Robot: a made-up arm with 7 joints.
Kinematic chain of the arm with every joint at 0, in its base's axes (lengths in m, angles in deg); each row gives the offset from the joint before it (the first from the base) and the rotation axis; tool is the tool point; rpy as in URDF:
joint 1: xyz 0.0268 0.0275 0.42 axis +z
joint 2: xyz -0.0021 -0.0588 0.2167 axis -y
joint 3: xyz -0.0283 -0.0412 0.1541 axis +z
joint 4: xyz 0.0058 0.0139 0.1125 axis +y
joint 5: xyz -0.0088 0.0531 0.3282 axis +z
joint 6: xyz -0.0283 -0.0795 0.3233 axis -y
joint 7: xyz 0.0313 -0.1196 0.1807 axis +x
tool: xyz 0.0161 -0.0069 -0.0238 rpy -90 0 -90
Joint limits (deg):
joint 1: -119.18..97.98
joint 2: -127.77..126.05
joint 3: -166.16..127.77
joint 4: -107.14..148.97
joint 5: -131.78..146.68
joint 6: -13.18..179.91
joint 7: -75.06..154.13
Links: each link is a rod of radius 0.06 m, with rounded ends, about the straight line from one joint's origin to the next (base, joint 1, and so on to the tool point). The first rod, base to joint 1, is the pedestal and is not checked.
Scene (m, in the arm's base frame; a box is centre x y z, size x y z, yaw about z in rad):
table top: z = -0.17
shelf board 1: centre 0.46 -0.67 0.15 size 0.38 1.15 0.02 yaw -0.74
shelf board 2: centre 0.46 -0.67 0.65 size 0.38 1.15 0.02 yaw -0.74
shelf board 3: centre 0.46 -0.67 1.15 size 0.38 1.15 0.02 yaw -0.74
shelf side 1: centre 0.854 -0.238 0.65 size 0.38 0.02 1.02 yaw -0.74
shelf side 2: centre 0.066 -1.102 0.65 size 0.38 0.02 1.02 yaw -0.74
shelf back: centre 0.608 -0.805 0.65 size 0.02 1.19 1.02 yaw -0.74
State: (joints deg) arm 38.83 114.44 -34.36 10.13 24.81 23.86 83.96
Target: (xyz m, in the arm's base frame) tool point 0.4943 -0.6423 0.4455
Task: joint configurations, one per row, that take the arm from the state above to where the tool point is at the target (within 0.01 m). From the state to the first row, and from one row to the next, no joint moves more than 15 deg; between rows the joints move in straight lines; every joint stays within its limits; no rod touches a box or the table.
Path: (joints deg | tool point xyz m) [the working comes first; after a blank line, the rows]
Joints at the target: 97.98 17.42 11.47 -107.14 -13.02 -13.18 65.97
Straight joint move there: touches shelf side 2.

1: 44.96 108.48 -36.33 -3.04 31.51 19.92 88.92 | -0.5593 -0.8254 0.2089
2: 51.09 102.51 -38.31 -16.20 38.21 15.97 93.89 | -0.5556 -0.8126 0.2008
3: 57.21 96.55 -40.28 -29.37 44.92 12.03 98.85 | -0.5592 -0.7884 0.2053
4: 63.34 90.59 -42.26 -42.53 51.62 8.08 103.82 | -0.5671 -0.7532 0.2208
5: 69.47 84.62 -44.23 -55.70 58.32 4.14 108.78 | -0.5765 -0.7061 0.2438
6: 75.60 78.66 -46.21 -68.87 65.02 0.20 113.74 | -0.5844 -0.6460 0.2701
7: 79.33 68.45 -36.59 -75.24 52.02 -2.03 105.78 | -0.4554 -0.7116 0.2583
8: 83.06 58.24 -26.98 -81.62 39.01 -4.26 97.82 | -0.2885 -0.7751 0.2634
9: 86.79 48.04 -17.37 -88.00 26.00 -6.49 89.86 | -0.0917 -0.8148 0.2911
10: 90.52 37.83 -7.75 -94.38 12.99 -8.72 81.90 | 0.1193 -0.8112 0.3389
11: 94.25 27.62 1.86 -100.76 -0.01 -10.95 73.93 | 0.3223 -0.7530 0.3957
12: 97.98 17.42 11.47 -107.14 -13.02 -13.18 65.97 | 0.4943 -0.6423 0.4455

